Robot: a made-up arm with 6 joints. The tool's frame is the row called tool.
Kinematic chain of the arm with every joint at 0, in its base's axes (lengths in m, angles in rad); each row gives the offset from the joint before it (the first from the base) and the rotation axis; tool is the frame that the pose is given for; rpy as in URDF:
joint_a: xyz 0 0 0.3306 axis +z
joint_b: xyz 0 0 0 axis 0 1 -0.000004
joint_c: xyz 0.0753 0 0.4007 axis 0 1 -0.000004
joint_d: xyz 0.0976 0 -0.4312 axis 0 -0.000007 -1
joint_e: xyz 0 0 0 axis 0 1 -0.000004
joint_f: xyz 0.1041 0 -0.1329 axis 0 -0.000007 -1
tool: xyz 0 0 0 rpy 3.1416 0 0
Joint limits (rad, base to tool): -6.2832..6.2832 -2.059..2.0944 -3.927..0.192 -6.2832..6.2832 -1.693..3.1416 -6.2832..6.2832
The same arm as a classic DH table. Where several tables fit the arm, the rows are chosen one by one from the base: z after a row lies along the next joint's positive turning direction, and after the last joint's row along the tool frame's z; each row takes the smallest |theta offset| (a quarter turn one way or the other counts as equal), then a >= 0, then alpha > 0; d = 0 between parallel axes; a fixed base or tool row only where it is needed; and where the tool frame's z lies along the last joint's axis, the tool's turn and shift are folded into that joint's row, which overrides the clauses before.
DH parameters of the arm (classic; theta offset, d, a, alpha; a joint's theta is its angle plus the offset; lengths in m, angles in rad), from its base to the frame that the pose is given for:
joint_a: 0 0.3306 0 -1.5708
joint_b: -1.385 0 0.4077 0
joint_c: 1.385 0 0.0976 -1.5708
joint_d: 0 0.4312 0 1.5708
joint_e: 0 0 0.1041 -1.5708
joint_f: 0 0.1329 0 0
Joint limits (rad, base to tool): -6.2832..6.2832 -2.059..2.0944 -3.927..0.192 -6.2832..6.2832 -1.693..3.1416 -6.2832..6.2832

